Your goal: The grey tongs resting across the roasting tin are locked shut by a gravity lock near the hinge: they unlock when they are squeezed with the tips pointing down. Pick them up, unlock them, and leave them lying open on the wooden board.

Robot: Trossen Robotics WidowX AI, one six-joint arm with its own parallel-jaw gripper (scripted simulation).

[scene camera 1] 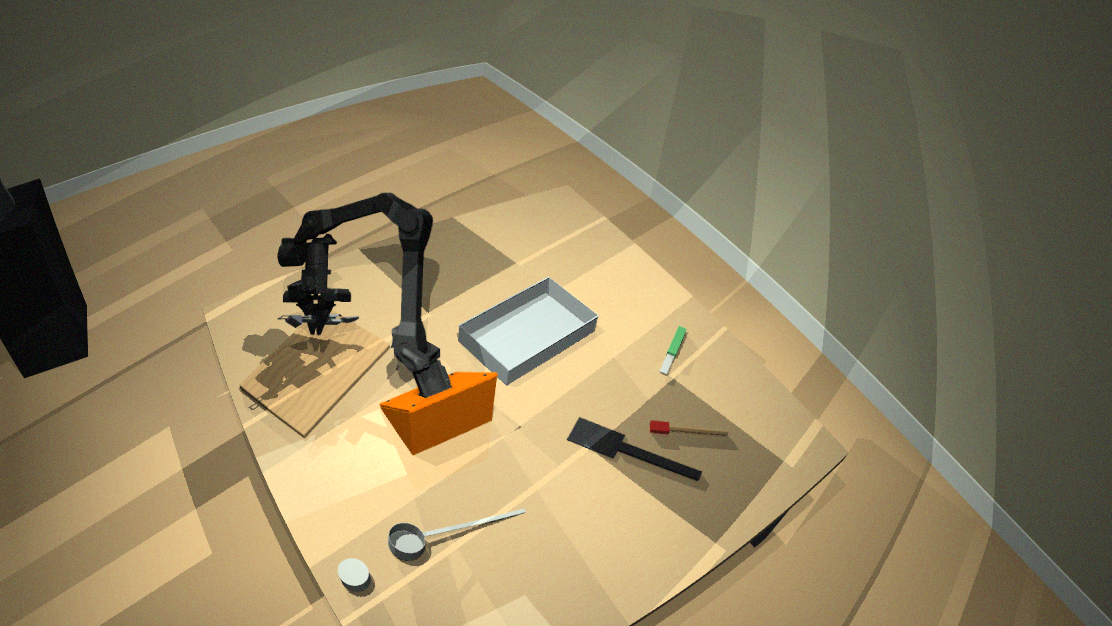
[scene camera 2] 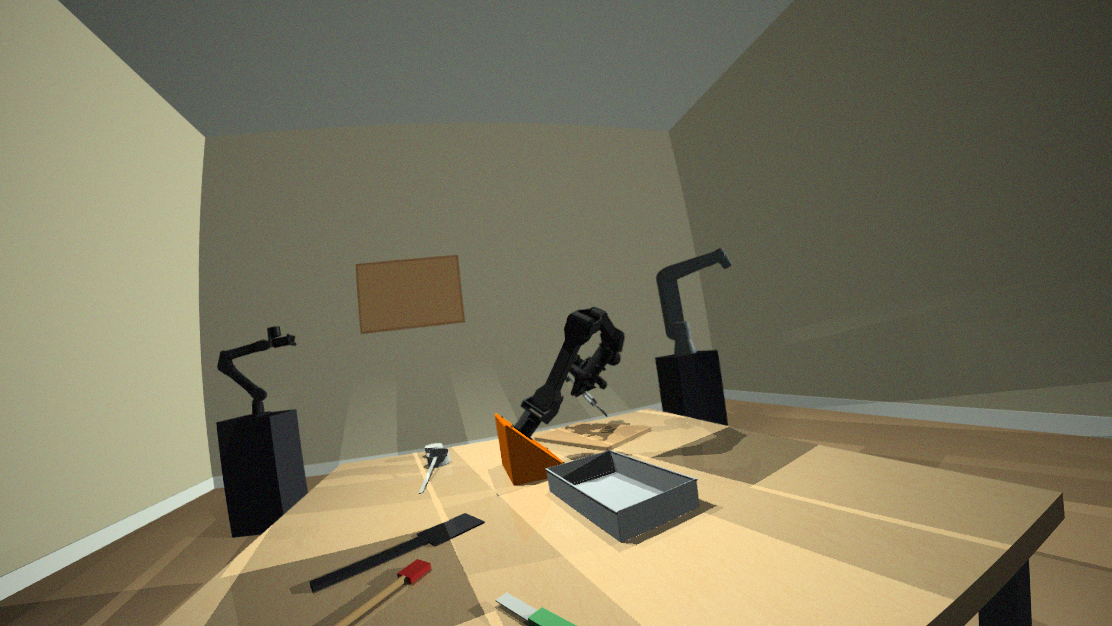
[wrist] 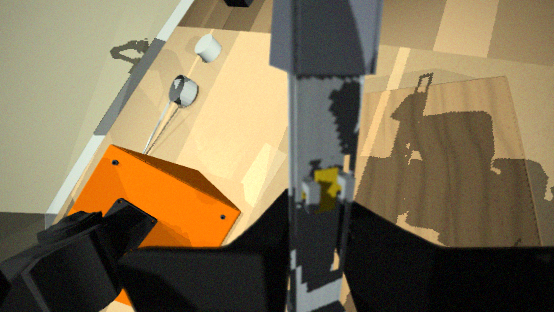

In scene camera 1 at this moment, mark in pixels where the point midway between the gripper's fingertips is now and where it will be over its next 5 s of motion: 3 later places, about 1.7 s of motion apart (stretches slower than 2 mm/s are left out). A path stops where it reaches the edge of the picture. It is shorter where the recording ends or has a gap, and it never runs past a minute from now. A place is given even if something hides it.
My gripper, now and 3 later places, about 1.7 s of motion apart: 315, 335; 303, 313; 313, 333; 303, 339
